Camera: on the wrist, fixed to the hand. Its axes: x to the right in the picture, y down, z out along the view.
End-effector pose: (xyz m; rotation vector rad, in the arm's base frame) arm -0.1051 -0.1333 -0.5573 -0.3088 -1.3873 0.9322
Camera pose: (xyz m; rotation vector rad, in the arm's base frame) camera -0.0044 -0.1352 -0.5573 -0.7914 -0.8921 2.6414
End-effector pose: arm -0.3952 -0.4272 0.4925 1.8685 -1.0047 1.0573
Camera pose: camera -0.3927 -0.3279 0.5089 -1.0459 1.8809 -1.4418
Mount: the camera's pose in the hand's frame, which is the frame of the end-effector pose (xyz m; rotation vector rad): -0.0105 -0.0391 -0.0922 0.5988 -0.3125 1.5095
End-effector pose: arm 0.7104 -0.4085 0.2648 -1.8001 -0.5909 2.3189
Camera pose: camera 0.7965 -0.3566 0.2708 1.0721 -1.2122 -1.8463
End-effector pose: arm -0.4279 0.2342 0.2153 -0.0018 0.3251 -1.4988
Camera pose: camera -0.4861 0.2596 0.1371 0.3964 -0.3657 -0.0296
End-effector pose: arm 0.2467 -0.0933 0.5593 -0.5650 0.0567 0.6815
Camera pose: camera 0.2744 -0.1713 0.5020 0.2940 0.4034 2.1119
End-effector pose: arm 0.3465 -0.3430 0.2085 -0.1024 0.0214 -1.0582
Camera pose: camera 0.3012 -0.3597 0.1201 0.2723 -0.4384 0.4931
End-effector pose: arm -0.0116 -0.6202 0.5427 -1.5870 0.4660 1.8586
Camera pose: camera 0.0835 -0.6530 0.5391 0.3187 -2.0125 -2.1980
